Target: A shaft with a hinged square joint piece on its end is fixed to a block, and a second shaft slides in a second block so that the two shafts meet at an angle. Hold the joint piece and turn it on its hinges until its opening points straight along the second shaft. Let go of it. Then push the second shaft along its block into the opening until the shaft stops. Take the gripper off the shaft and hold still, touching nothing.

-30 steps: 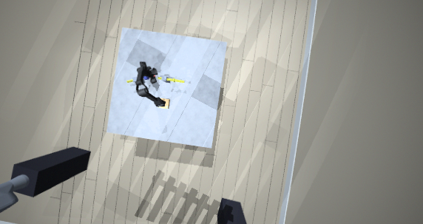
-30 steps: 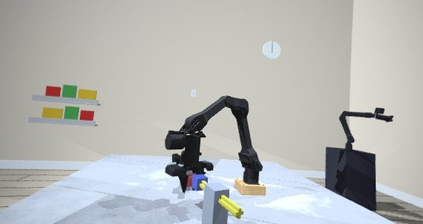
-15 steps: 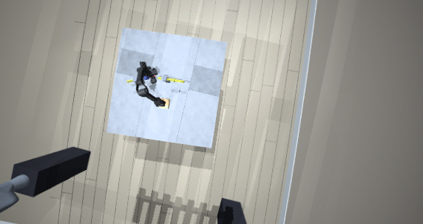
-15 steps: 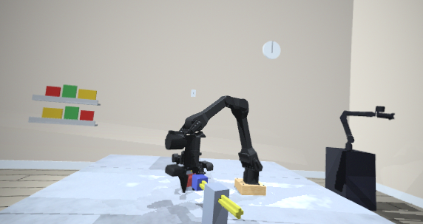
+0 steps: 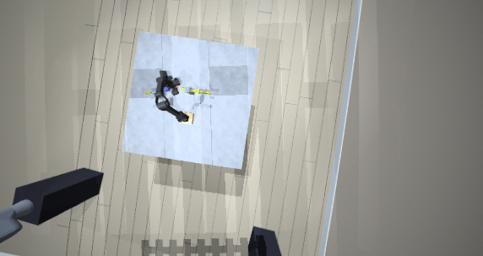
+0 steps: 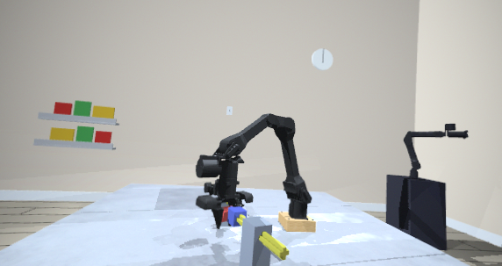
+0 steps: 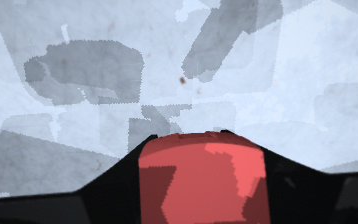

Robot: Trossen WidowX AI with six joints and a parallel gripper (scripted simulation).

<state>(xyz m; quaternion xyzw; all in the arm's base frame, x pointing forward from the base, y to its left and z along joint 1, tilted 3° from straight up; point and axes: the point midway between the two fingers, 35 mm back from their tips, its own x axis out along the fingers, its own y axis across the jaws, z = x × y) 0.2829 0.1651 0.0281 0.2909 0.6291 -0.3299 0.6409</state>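
My gripper tip is 4 cm below the red joint piece.
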